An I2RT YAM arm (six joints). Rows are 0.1 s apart.
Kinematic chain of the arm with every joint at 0, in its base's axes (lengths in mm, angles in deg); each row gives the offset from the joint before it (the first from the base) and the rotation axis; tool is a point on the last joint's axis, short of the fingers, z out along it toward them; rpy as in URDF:
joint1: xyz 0 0 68 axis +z
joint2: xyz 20 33.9 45.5 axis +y
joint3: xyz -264 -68.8 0 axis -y
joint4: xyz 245 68.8 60 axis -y
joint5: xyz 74 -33.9 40.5 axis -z
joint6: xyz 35.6 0 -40.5 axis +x
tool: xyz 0 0 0 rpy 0 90 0
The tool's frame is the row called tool.
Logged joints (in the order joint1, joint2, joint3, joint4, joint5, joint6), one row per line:
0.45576, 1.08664, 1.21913, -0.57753, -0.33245, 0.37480
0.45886, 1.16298, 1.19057, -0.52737, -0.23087, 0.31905
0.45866, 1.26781, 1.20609, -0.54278, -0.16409, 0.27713
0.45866, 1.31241, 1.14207, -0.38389, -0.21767, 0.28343
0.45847, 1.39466, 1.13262, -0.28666, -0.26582, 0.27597
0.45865, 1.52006, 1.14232, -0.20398, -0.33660, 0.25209
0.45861, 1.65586, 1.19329, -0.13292, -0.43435, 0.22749
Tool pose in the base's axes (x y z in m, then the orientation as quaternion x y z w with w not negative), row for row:
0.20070, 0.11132, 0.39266, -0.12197, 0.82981, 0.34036, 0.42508
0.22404, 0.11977, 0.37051, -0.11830, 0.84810, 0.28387, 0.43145
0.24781, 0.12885, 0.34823, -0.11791, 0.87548, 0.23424, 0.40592
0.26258, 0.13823, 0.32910, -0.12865, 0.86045, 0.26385, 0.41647
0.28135, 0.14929, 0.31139, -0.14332, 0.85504, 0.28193, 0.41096
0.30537, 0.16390, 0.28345, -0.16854, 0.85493, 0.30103, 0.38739
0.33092, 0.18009, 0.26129, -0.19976, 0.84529, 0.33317, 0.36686
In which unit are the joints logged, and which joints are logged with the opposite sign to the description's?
The joints are logged in radians. Opposite sign: none.
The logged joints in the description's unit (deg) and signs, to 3 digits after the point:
26.113, 62.260, 69.851, -33.090, -19.048, 21.474
26.291, 66.634, 68.215, -30.216, -13.228, 18.280
26.279, 72.640, 69.104, -31.099, -9.402, 15.878
26.279, 75.196, 65.436, -21.995, -12.472, 16.239
26.268, 79.908, 64.894, -16.424, -15.230, 15.812
26.279, 87.093, 65.450, -11.687, -19.286, 14.444
26.276, 94.874, 68.370, -7.616, -24.886, 13.034

